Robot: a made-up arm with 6 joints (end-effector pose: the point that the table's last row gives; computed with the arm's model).
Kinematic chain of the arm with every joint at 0, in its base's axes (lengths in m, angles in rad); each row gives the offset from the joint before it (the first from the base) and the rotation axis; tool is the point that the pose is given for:
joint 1: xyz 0 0 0.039 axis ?
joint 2: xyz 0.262 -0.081 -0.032 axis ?
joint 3: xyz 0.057 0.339 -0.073 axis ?
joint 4: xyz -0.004 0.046 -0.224 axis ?
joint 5: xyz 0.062 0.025 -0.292 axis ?
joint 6: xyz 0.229 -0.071 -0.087 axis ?
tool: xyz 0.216 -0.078 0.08
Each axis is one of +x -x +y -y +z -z.
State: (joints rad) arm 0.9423 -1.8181 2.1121 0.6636 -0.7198 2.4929
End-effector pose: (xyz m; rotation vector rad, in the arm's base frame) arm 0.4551 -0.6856 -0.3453 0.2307 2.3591 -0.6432
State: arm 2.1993 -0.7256 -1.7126 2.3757 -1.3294 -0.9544
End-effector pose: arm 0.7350 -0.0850 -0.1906 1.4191 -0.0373 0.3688
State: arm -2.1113 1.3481 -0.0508 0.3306 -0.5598 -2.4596
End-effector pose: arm -0.8530 -0.1672 0.0167 1.0900 -2.0540 -0.4514
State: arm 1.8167 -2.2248 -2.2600 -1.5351 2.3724 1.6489
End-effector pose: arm -0.1200 -0.1332 -0.5747 0.3806 -2.0192 -1.3467
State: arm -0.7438 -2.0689 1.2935 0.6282 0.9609 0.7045
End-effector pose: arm 0.6327 0.5296 -0.4026 1.0385 1.3322 -2.4740
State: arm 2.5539 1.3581 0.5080 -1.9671 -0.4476 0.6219
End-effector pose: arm -0.2660 -0.7207 0.6923 -1.4663 -1.5359 -0.8768
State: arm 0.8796 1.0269 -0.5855 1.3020 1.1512 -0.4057
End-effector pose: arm 0.7756 0.1623 -0.3308 1.2515 0.4913 -0.3804
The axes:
joint 1: -z
joint 2: +x
joint 3: -y
joint 4: -z
joint 5: +z
joint 6: -y

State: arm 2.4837 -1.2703 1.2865 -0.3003 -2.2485 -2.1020
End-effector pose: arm -1.1094 -0.3151 -0.4221 0.9328 -0.7054 -2.3765
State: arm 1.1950 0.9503 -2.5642 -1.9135 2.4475 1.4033
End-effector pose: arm -0.0755 -0.3790 0.4816 -0.6218 0.7475 -0.1503
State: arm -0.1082 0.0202 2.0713 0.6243 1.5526 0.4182
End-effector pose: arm 0.4498 0.5556 0.5233 -0.7531 -2.3312 0.8338
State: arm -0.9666 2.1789 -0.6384 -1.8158 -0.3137 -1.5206
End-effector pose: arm -0.1607 0.0328 1.0796 -0.8233 0.4344 -2.9414
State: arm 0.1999 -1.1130 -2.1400 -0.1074 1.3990 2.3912
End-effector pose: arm -0.1933 0.1764 -0.3587 0.0687 -0.6596 -0.8640
